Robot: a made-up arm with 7 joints.
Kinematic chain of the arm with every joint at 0, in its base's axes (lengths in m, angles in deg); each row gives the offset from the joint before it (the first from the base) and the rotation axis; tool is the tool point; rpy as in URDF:
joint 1: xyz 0 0 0.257 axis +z
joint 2: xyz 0 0 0 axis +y
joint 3: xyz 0 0 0.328 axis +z
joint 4: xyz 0.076 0 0 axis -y
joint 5: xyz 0.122 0 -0.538 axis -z
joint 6: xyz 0 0 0 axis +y
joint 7: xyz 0.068 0 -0.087 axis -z
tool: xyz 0 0 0 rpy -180 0 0
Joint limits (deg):
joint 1: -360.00..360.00
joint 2: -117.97..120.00
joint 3: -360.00..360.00
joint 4: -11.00..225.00
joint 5: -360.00..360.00
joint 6: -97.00..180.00
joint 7: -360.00..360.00
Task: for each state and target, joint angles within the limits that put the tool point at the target. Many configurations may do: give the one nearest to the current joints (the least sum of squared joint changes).
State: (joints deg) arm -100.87 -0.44 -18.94 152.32 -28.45 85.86 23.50
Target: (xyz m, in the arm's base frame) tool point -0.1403 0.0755 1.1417
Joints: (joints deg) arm -104.27 -19.45 -21.54 154.27 -27.14 114.66 23.50
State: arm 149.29 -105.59 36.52 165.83 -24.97 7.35 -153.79
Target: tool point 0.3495 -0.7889 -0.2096
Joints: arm 115.69 -117.97 37.65 170.50 -27.37 7.12 -153.79
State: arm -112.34 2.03 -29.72 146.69 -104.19 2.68 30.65
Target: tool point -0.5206 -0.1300 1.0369
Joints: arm -129.43 2.36 -45.51 128.02 -106.75 3.16 30.65
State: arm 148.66 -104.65 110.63 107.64 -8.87 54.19 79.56
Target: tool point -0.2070 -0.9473 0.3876
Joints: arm 106.17 -78.68 94.86 133.37 -8.93 38.53 79.56
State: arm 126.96 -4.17 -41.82 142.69 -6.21 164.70 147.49
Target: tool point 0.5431 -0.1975 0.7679
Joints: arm 117.96 -50.04 -71.11 129.79 -11.10 171.17 147.49
